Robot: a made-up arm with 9 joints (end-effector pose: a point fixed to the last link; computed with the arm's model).
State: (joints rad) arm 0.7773 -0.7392 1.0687 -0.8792 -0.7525 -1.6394 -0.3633 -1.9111 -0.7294
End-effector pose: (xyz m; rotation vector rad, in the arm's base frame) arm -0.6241 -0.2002 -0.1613 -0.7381 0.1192 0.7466
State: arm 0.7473 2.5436 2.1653 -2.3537 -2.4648 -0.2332 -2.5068 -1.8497 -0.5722
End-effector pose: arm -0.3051 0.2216 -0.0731 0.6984 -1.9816 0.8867
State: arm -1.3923 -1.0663 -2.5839 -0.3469 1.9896 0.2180 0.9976 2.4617 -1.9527
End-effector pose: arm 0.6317 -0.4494 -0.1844 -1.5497 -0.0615 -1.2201
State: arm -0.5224 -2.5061 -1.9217 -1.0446 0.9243 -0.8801 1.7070 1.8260 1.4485
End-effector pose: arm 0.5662 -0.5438 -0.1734 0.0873 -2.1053 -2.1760
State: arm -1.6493 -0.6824 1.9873 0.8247 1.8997 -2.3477 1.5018 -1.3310 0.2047
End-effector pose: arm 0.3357 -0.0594 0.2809 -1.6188 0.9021 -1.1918
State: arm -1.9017 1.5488 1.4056 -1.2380 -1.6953 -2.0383 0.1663 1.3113 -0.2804
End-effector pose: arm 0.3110 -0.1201 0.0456 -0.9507 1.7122 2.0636
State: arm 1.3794 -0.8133 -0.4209 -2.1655 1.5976 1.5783 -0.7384 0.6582 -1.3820
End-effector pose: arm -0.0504 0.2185 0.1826 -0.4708 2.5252 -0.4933
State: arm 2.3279 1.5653 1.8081 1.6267 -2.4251 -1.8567 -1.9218 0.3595 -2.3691
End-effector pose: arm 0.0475 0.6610 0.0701 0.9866 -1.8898 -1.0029
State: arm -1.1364 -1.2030 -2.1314 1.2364 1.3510 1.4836 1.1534 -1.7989 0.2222
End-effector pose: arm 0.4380 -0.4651 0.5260 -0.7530 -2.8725 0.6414
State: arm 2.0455 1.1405 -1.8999 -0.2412 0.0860 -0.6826 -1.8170 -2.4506 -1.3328
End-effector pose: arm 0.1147 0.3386 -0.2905 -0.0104 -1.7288 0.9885
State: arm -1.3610 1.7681 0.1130 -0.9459 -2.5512 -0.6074 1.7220 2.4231 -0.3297
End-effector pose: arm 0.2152 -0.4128 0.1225 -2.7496 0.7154 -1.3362
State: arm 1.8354 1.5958 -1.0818 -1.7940 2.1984 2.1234 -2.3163 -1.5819 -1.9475
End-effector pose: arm -0.2999 0.2219 0.1263 1.7707 1.4478 -0.8298
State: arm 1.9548 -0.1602 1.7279 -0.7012 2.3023 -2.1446 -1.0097 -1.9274 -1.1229
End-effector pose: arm -0.1149 0.8340 0.4376 1.0525 2.0692 -0.9100
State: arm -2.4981 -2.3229 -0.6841 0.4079 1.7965 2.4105 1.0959 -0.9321 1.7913
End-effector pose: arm 0.6347 0.5130 -0.2151 -0.7389 -0.7168 -1.1241
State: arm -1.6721 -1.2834 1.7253 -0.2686 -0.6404 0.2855 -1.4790 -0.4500 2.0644
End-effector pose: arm 0.6477 -0.1768 0.0638 1.0698 1.6748 -0.3351
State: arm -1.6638 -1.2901 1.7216 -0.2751 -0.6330 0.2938 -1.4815 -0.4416 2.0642
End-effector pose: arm 0.6481 -0.1861 0.0621 1.0845 1.6660 -0.3478
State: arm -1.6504 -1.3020 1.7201 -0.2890 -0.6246 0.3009 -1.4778 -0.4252 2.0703
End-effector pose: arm 0.6475 -0.2002 0.0589 1.1061 1.6588 -0.3593
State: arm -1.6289 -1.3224 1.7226 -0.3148 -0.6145 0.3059 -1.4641 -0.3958 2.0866
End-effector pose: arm 0.6452 -0.2217 0.0531 1.1389 1.6544 -0.3682
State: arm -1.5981 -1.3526 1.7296 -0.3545 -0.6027 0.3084 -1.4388 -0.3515 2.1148
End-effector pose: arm 0.6398 -0.2519 0.0439 1.1858 1.6534 -0.3748
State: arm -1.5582 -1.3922 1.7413 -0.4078 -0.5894 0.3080 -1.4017 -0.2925 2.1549
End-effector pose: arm 0.6302 -0.2907 0.0311 1.2483 1.6556 -0.3784
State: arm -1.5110 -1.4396 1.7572 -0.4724 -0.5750 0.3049 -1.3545 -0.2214 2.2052
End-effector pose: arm 0.6149 -0.3362 0.0145 1.3269 1.6600 -0.3789
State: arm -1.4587 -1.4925 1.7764 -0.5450 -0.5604 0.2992 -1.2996 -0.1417 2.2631
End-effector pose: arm 0.5931 -0.3860 -0.0055 1.4210 1.6653 -0.3757
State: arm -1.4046 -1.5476 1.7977 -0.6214 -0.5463 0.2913 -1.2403 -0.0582 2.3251
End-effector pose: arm 0.5649 -0.4362 -0.0282 1.5280 1.6693 -0.3686
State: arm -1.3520 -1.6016 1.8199 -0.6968 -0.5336 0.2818 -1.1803 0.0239 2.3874
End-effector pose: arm 0.5318 -0.4830 -0.0524 1.6430 1.6699 -0.3573
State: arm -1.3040 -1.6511 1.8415 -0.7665 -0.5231 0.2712 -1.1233 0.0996 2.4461
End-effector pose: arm 0.4964 -0.5230 -0.0762 1.7582 1.6661 -0.3421
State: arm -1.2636 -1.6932 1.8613 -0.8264 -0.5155 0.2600 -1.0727 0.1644 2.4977
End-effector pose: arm 0.4630 -0.5541 -0.0978 1.8643 1.6589 -0.3236
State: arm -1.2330 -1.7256 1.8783 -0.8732 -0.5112 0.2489 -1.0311 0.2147 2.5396
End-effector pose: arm 0.4354 -0.5752 -0.1156 1.9521 1.6511 -0.3032
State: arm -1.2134 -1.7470 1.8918 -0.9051 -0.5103 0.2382 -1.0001 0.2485 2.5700
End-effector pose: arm 0.4170 -0.5871 -0.1284 2.0143 1.6466 -0.2822
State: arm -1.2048 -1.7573 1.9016 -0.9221 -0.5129 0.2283 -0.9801 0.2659 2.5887
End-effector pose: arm 0.4091 -0.5908 -0.1356 2.0482 1.6483 -0.2616
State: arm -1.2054 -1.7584 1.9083 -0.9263 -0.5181 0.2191 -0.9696 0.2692 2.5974
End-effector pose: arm 0.4105 -0.5883 -0.1379 2.0565 1.6563 -0.2420
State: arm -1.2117 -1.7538 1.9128 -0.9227 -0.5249 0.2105 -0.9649 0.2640 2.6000
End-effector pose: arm 0.4175 -0.5821 -0.1371 2.0486 1.6686 -0.2235
